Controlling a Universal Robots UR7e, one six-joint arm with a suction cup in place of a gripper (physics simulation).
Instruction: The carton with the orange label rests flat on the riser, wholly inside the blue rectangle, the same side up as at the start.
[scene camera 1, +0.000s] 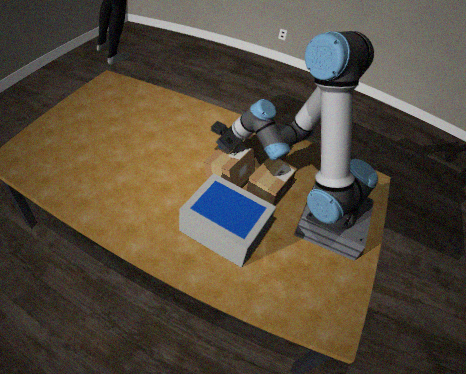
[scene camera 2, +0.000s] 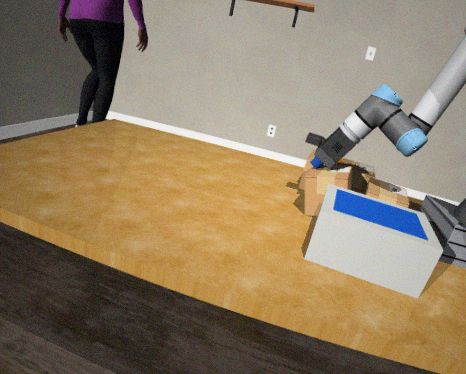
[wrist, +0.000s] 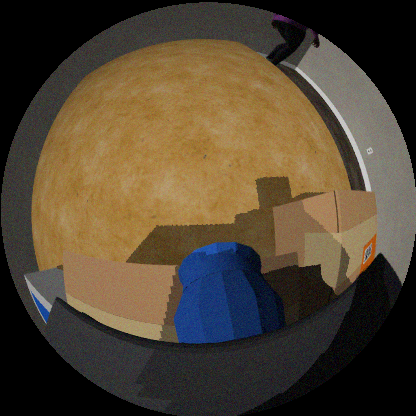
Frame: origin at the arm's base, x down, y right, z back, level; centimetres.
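Where they show: hand, tool point: (scene camera 2: 311, 168) (wrist: 219, 259).
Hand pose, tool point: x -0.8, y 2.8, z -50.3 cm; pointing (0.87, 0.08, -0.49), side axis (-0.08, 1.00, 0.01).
Each offset is from my tool point to the top centre of the thing. Level surfaces: height alone.
The carton with the orange label {dx -0.7, dy +17.3, dz +3.0 cm} (wrist: 341, 217) stands on the mat to the right in the wrist view, apart from the suction cup; in scene camera 1 the gripper hides it. My blue suction cup (scene camera 2: 317, 162) (wrist: 223, 287) (scene camera 1: 225, 147) sits on the far top edge of a second carton with a white label {dx -3.4, dy -3.9, dz +6.9 cm} (scene camera 1: 239, 168) (scene camera 2: 328, 189) (wrist: 116, 287). That carton looks tipped up behind the riser. The grey riser {dx -1.3, dy -25.0, dz +18.2 cm} (scene camera 1: 213, 237) (scene camera 2: 361, 256) carries the blue rectangle {dx -1.3, dy -25.0, dz +18.2 cm} (scene camera 1: 228, 208) (scene camera 2: 376, 213), which has nothing on it.
A third carton {dx -0.7, dy -0.7, dz +23.2 cm} (scene camera 1: 270, 179) (scene camera 2: 385, 191) lies right of the tipped one. The robot base (scene camera 1: 335, 226) stands at the right of the tan mat {dx +10.8 cm} (scene camera 1: 120, 148). A person (scene camera 2: 98, 56) (scene camera 1: 113, 26) stands by the far wall.
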